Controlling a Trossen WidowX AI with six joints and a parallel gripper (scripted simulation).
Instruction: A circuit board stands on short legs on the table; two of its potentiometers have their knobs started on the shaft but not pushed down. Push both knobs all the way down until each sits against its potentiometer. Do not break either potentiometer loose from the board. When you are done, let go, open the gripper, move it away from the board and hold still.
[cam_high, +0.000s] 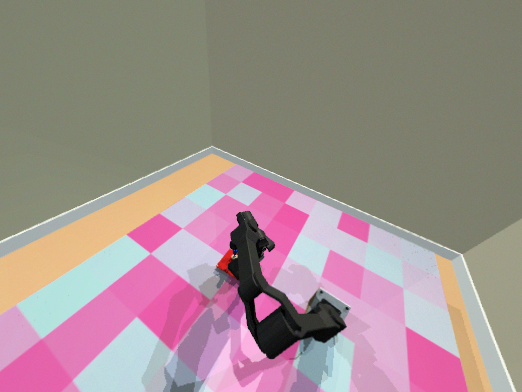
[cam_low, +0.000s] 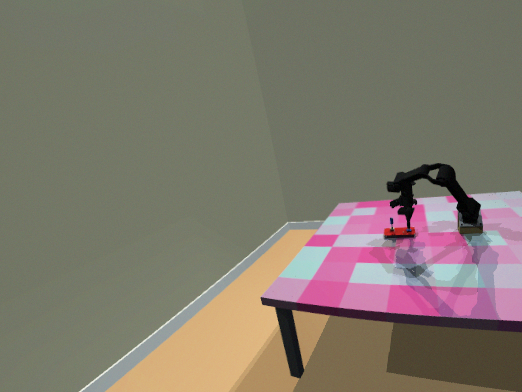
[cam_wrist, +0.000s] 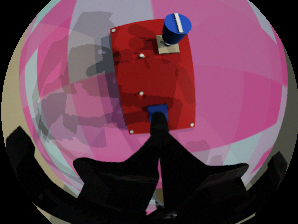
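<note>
My gripper tip is 9 cm short of the blue knob, 1 cm to the left of it and 1 cm below it.
</note>
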